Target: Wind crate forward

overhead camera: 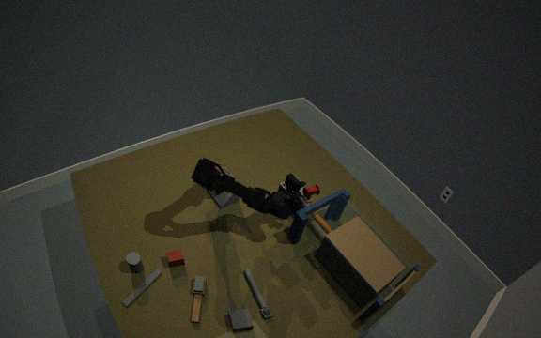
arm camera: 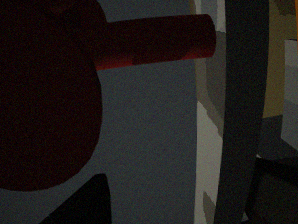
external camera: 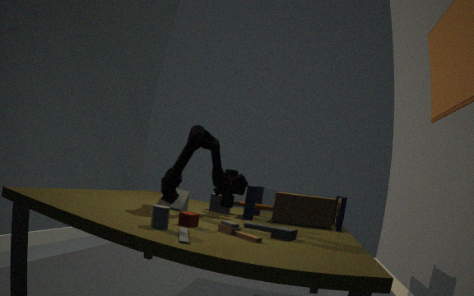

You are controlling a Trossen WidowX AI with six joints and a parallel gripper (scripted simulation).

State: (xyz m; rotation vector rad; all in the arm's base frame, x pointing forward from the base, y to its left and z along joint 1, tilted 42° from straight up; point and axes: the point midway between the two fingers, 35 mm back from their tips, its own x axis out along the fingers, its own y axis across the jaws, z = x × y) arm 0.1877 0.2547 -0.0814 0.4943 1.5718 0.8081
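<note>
Right now the grey crank handle is 2 cm ahead of my gripper tip, 1 cm to the right of it and 1 cm below it. The rest, counted from my gripper tip: grey block 38 cm ahead, 46 cm to the right, 11 cm below; grey winch 6 cm behind, 2 cm to the right, 10 cm below; red grip 5 cm ahead, 1 cm to the right, 2 cm above.
</note>
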